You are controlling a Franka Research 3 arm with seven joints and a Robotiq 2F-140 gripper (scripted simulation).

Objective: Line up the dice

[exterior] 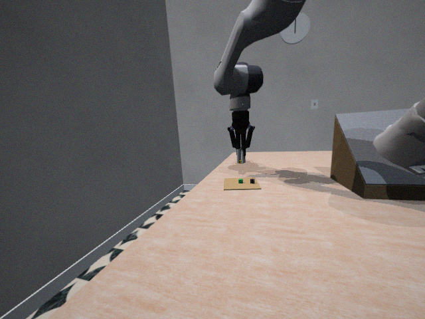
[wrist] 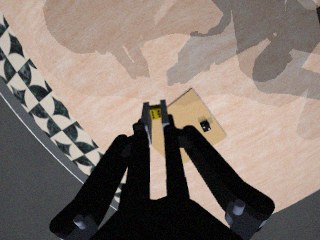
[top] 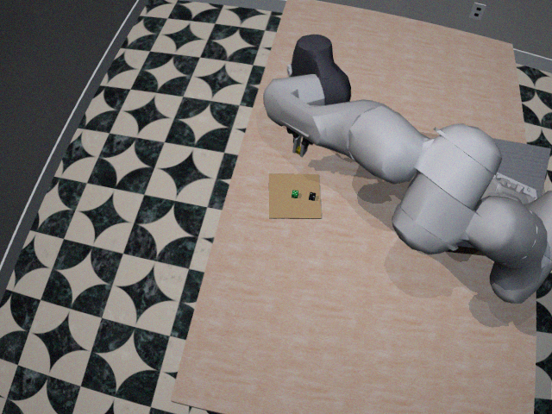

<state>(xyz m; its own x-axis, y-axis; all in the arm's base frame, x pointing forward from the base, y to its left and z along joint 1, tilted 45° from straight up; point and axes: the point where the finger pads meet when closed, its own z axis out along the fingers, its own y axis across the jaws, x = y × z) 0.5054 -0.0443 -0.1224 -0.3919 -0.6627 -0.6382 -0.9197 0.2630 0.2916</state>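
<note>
Right now the green die is 10 cm to the left of my hand and 9 cm below it. Round my hand: yellow die: 3 cm below; tan mat: 10 cm to the left, 10 cm below; black die: 10 cm to the left, 9 cm below, 5 cm behind.
</note>
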